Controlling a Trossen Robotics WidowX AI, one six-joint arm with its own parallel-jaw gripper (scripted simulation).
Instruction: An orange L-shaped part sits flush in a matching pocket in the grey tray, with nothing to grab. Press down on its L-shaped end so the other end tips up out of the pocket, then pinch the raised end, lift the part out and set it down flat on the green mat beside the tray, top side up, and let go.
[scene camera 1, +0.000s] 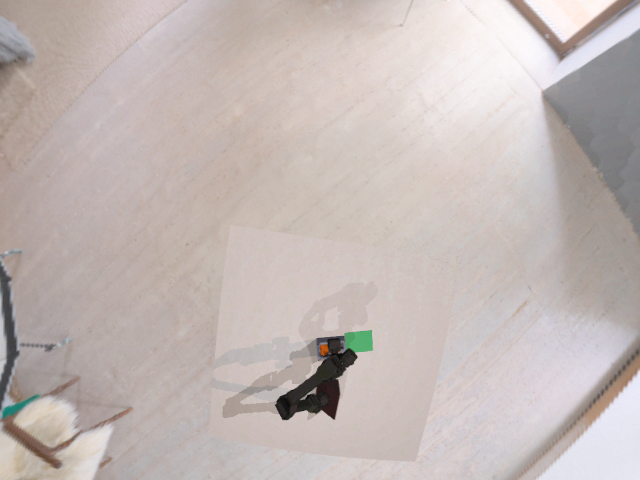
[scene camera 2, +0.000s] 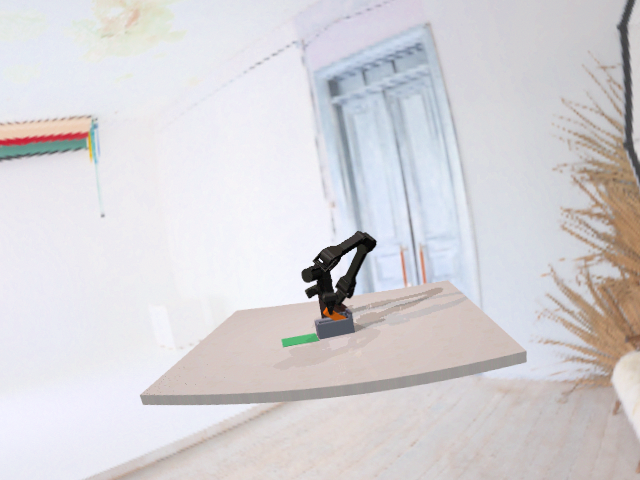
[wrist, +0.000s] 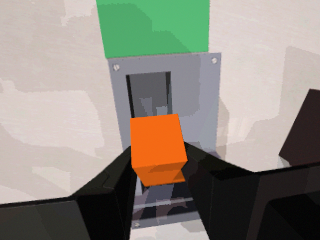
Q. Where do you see an orange L-shaped part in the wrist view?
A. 158, 153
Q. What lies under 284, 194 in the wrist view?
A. My gripper.
